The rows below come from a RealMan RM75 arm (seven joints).
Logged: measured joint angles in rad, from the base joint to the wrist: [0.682, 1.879, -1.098, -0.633, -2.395, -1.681, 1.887]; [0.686, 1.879, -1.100, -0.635, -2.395, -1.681, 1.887]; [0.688, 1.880, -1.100, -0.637, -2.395, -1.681, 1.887]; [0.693, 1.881, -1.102, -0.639, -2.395, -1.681, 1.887]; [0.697, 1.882, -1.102, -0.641, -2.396, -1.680, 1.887]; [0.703, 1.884, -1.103, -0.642, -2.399, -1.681, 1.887]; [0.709, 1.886, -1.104, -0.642, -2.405, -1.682, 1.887]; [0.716, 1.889, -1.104, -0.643, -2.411, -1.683, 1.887]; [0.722, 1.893, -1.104, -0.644, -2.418, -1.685, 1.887]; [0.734, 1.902, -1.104, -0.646, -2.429, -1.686, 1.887]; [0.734, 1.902, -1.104, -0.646, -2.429, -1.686, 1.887]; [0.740, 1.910, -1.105, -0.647, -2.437, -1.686, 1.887]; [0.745, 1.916, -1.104, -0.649, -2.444, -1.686, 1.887]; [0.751, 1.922, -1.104, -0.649, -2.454, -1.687, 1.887]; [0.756, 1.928, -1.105, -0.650, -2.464, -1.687, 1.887]
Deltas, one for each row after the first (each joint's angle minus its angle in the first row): [0.004, 0.000, -0.002, -0.002, 0.000, 0.000, 0.000]; [0.006, 0.001, -0.002, -0.004, 0.000, 0.000, 0.000]; [0.011, 0.002, -0.004, -0.006, 0.000, 0.000, 0.000]; [0.015, 0.003, -0.004, -0.008, -0.001, 0.001, 0.000]; [0.021, 0.005, -0.005, -0.009, -0.004, 0.000, 0.000]; [0.027, 0.007, -0.006, -0.009, -0.010, -0.001, 0.000]; [0.034, 0.010, -0.006, -0.010, -0.016, -0.002, 0.000]; [0.040, 0.014, -0.006, -0.011, -0.023, -0.004, 0.000]; [0.052, 0.023, -0.006, -0.013, -0.034, -0.005, 0.000]; [0.052, 0.023, -0.006, -0.013, -0.034, -0.005, 0.000]; [0.058, 0.031, -0.007, -0.014, -0.042, -0.005, 0.000]; [0.063, 0.037, -0.006, -0.016, -0.049, -0.005, 0.000]; [0.069, 0.043, -0.006, -0.016, -0.059, -0.006, 0.000]; [0.074, 0.049, -0.007, -0.017, -0.069, -0.006, 0.000]
